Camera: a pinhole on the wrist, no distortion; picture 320 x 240 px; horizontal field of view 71.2 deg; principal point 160.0 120.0 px. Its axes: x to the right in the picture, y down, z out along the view. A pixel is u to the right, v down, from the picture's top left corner.
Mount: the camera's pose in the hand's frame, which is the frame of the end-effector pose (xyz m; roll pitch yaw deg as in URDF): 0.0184 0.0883 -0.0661 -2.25 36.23 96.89
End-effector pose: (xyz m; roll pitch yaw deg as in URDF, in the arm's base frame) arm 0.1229 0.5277 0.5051 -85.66 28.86 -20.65
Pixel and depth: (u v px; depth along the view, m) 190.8 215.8 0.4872
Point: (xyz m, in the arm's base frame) -0.1400 0.9574 0.2980
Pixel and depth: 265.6 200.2 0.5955
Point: -0.2849 0.9889 0.1092
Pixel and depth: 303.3 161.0 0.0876
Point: 0.0243 0.5485 0.3503
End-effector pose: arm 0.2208 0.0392 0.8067 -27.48 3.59 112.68
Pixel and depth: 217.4 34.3 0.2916
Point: -0.1406 -0.0175 0.7609
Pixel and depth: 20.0 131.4 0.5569
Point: -0.1319 -0.1169 1.2704
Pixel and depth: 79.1 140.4 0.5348
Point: -0.1576 -0.1732 1.1249
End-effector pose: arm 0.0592 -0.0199 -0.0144 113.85 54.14 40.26
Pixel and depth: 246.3 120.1 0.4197
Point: 0.4821 -0.1181 0.2267
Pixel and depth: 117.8 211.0 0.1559
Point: 0.1795 -0.0853 0.0938
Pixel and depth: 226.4 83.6 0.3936
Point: 0.4815 -0.1054 0.1449
